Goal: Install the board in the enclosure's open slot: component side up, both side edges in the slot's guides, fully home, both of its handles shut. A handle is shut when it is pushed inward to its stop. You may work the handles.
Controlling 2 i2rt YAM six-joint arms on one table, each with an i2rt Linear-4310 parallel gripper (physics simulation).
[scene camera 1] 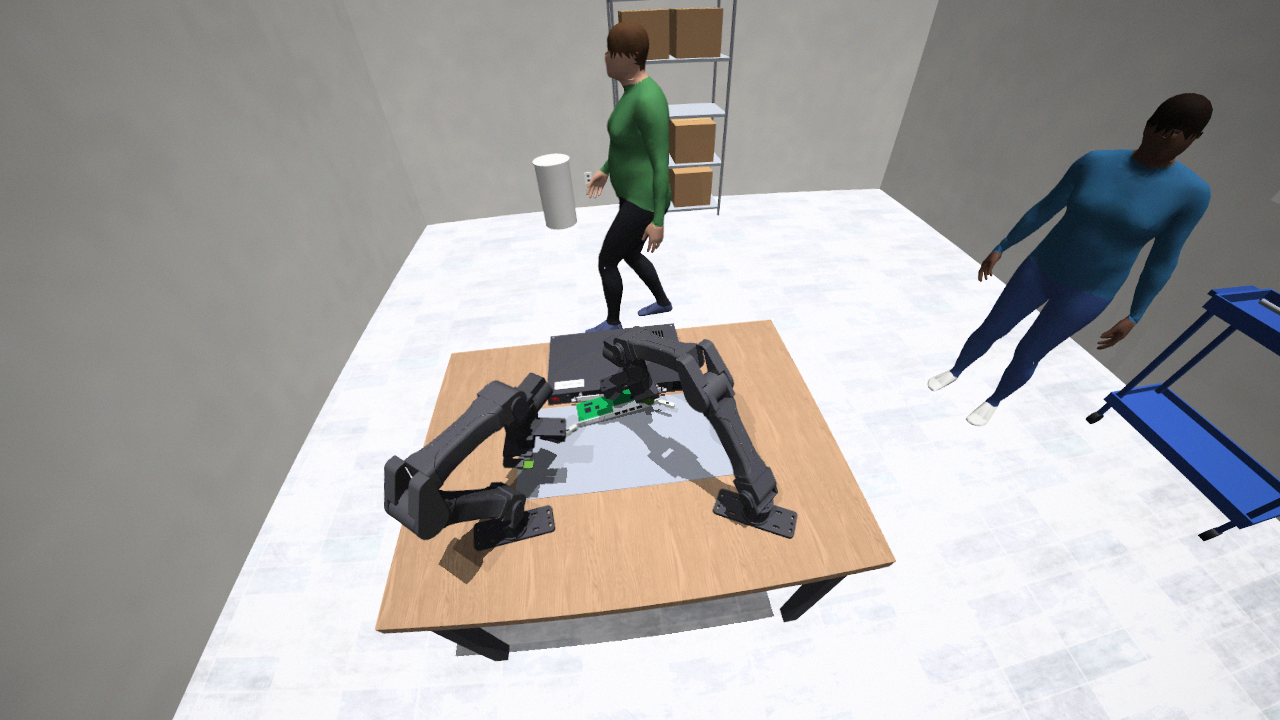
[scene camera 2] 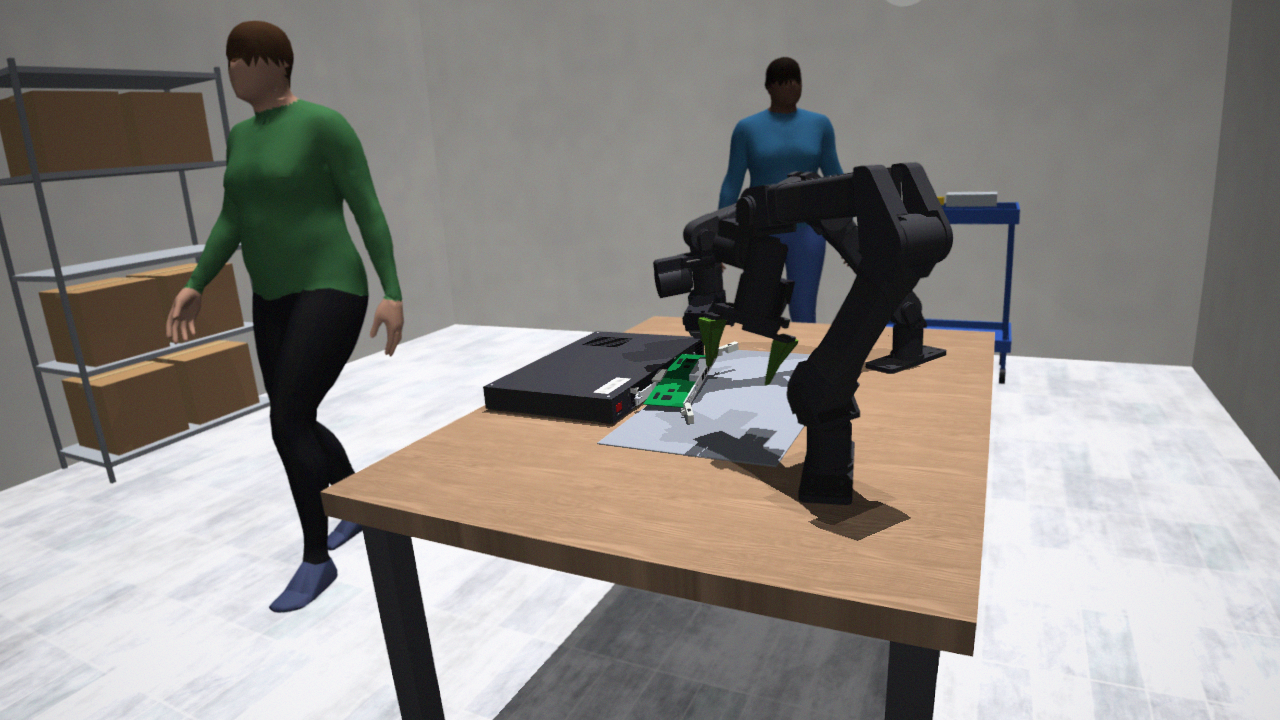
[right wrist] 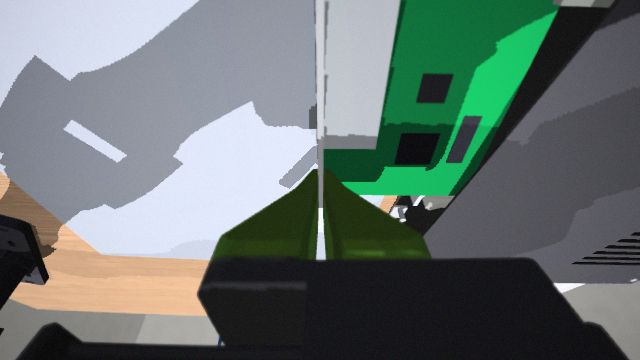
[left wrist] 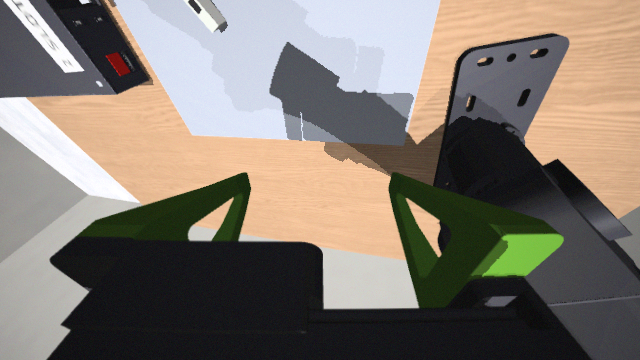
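Where they show: left gripper, fingertip midpoint: (scene camera 1: 524,450) (scene camera 2: 737,375) (left wrist: 319,180); right gripper, fingertip midpoint: (scene camera 1: 650,403) (right wrist: 320,179); left arm's base, link origin: (scene camera 1: 514,528) (scene camera 2: 828,472) (left wrist: 475,145); right arm's base, link origin: (scene camera 1: 754,513) (scene camera 2: 907,360) (right wrist: 5,248).
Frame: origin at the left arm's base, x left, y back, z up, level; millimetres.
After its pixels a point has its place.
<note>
The black enclosure (scene camera 1: 592,357) @[z 49, x -304, y -489 mm] lies at the far side of the table; it also shows in scene camera 2 (scene camera 2: 586,376) @[z 49, x -262, y -462 mm]. The green board (scene camera 1: 602,407) @[z 23, x -293, y -295 mm] sits at its front face, chips facing up, over the grey mat (scene camera 1: 626,452) @[z 2, x -325, y -134 mm]. In the right wrist view the board's (right wrist: 447,111) @[z 37, x -398, y -304 mm] far edge reaches the dark slot opening; I cannot tell how deep it sits. My right gripper (right wrist: 320,179) @[z 44, x -431, y -248 mm] is shut on the board's thin grey front plate (right wrist: 353,80) @[z 46, x -377, y -262 mm]. My left gripper (left wrist: 319,180) @[z 120, x -68, y -140 mm] (scene camera 1: 529,463) @[z 120, x -68, y -140 mm] is open and empty, above the mat's near corner beside its own base.
A red button and a white label (left wrist: 118,63) @[z 27, x -162, y -366 mm] mark the enclosure's front. A grey handle end (left wrist: 210,13) @[z 16, x -172, y -236 mm] sticks out over the mat. Two people stand near the table: one in green (scene camera 1: 635,179) behind it, one in blue (scene camera 1: 1092,242) to the right. A blue cart (scene camera 1: 1207,420) stands at the right.
</note>
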